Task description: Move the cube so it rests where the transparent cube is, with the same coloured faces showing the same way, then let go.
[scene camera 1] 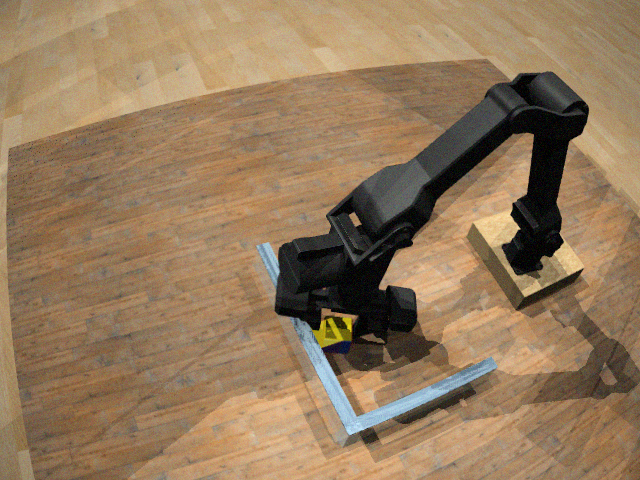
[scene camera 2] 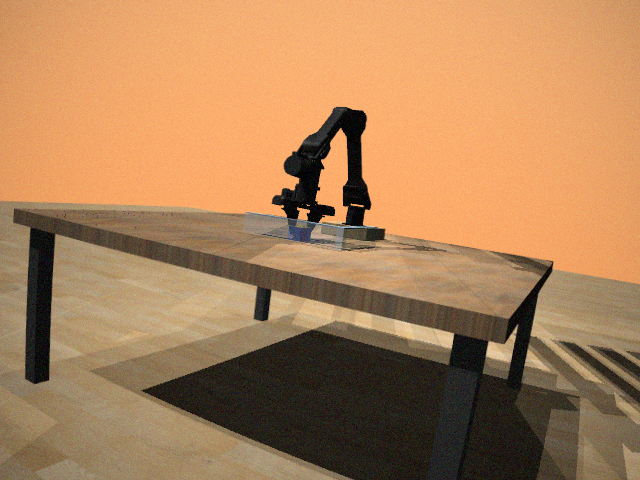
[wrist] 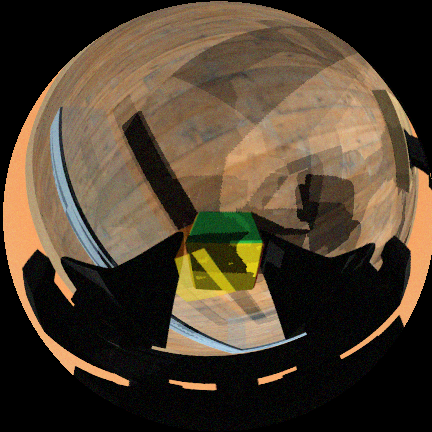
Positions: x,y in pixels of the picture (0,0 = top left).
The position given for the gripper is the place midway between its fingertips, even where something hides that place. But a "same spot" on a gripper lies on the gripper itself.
The gripper shows in scene camera 1 (333,333), in scene camera 2 and in the wrist view. The same spot on the gripper: (scene camera 2: 291,212) is (wrist: 146,311). One and the same spot on a grey L-shaped rail: (scene camera 1: 349,429) is (scene camera 2: 342,227).
